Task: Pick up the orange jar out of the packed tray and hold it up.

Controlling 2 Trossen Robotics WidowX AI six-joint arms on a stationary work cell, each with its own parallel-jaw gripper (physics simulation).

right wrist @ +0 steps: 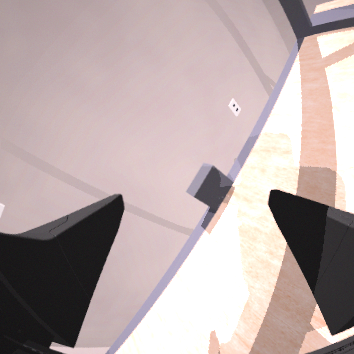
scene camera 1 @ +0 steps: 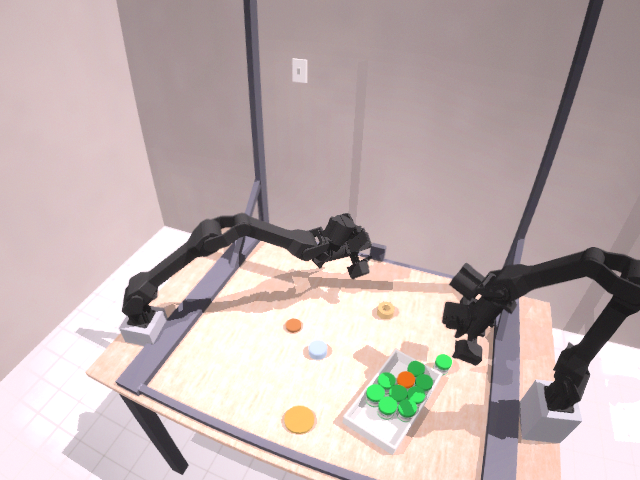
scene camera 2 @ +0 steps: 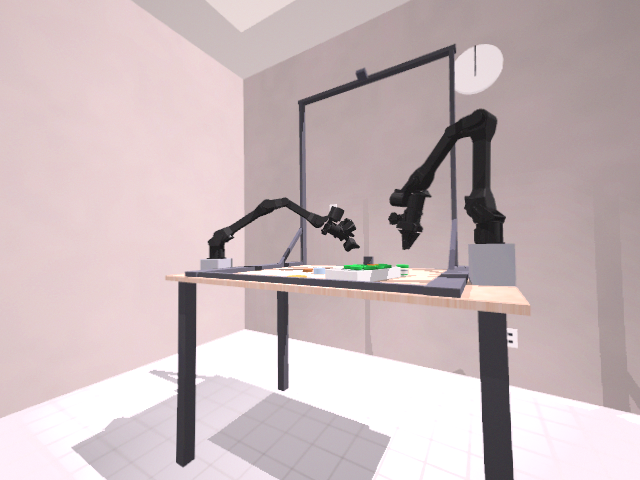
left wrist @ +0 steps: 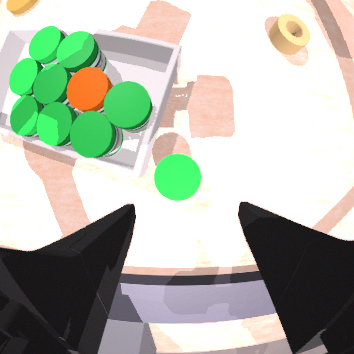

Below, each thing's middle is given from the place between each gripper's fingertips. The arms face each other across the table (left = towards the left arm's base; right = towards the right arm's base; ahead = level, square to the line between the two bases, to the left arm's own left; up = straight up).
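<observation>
From my left hand, the orange jar (left wrist: 87, 87) is 70 mm below, 80 mm ahead and 110 mm to the right, and the white tray (scene camera 1: 391, 430) is 110 mm below, 120 mm to the right and 130 mm ahead.
My right hand's 110 mm above the orange jar, 180 mm to the right of it and 390 mm short of it, and then the white tray is 150 mm below my right hand, 160 mm to the left of it and 440 mm ahead of it.
</observation>
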